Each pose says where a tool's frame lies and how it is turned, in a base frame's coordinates. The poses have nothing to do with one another.
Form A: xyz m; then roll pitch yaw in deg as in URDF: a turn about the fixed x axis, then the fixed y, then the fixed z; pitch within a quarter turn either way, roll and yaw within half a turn.
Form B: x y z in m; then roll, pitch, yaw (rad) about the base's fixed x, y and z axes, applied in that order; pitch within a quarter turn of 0, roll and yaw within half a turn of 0. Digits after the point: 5 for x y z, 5 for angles.
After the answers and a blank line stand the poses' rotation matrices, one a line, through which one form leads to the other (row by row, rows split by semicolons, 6 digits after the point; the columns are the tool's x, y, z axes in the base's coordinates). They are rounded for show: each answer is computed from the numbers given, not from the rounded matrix.
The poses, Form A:
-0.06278 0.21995 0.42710 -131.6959 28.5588 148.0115
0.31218 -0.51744 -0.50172 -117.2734 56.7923 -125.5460
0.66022 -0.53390 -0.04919 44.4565 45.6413 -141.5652
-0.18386 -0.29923 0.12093 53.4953 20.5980 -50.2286
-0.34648 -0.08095 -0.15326 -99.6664 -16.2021 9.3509
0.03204 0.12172 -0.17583 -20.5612 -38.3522 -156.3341
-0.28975 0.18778 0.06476 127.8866 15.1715 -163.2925
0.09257 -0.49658 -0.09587 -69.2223 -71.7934 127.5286
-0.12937 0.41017 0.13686 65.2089 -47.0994 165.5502
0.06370 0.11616 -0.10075 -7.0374 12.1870 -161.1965
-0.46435 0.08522 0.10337 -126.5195 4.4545 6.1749
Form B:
-0.06278 0.21995 0.42710 -2.29853 0.49845 2.58329
0.31218 -0.51744 -0.50172 -2.04681 0.99121 -2.19119
0.66022 -0.53390 -0.04919 0.77591 0.79659 -2.47078
-0.18386 -0.29923 0.12093 0.93367 0.35950 -0.87665
-0.34648 -0.08095 -0.15326 -1.73951 -0.28278 0.16320
0.03204 0.12172 -0.17583 -0.35886 -0.66937 -2.72854
-0.28975 0.18778 0.06476 2.23204 0.26479 -2.84999
0.09257 -0.49658 -0.09587 -1.20816 -1.25303 2.22579
-0.12937 0.41017 0.13686 1.13811 -0.82204 2.88940
0.06370 0.11616 -0.10075 -0.12283 0.21270 -2.81341
-0.46435 0.08522 0.10337 -2.20818 0.07775 0.10777

-0.744957 0.655135 -0.125847; 0.465293 0.375073 -0.801762; -0.478060 -0.655834 -0.584243
-0.318395 0.059497 0.946089; -0.445616 0.871490 -0.204772; -0.836691 -0.486791 -0.250965
-0.547654 0.051461 -0.835121; -0.434607 -0.870393 0.231371; -0.714977 0.489661 0.499040
0.598830 0.638139 -0.483923; -0.719468 0.163215 -0.675076; -0.351809 0.752422 0.556859
0.947523 0.298692 -0.113944; 0.156027 -0.120987 0.980315; 0.279026 -0.946649 -0.161242
-0.718261 0.176237 0.673084; -0.314785 -0.945031 -0.088470; 0.620494 -0.275421 0.734255
-0.924403 -0.374374 -0.072961; -0.277466 0.528797 0.802114; -0.261709 0.761721 -0.592697
-0.190328 -0.822355 -0.536197; 0.247784 0.488257 -0.836784; 0.949936 -0.292124 0.110837
-0.659195 0.539359 0.523979; 0.169863 -0.571992 0.802478; 0.732536 0.617994 0.285437
-0.925296 0.344379 -0.158841; -0.315060 -0.931162 -0.183509; -0.211103 -0.119756 0.970100
0.991195 0.001955 -0.132396; 0.107239 -0.598358 0.794020; -0.077667 -0.801227 -0.593299

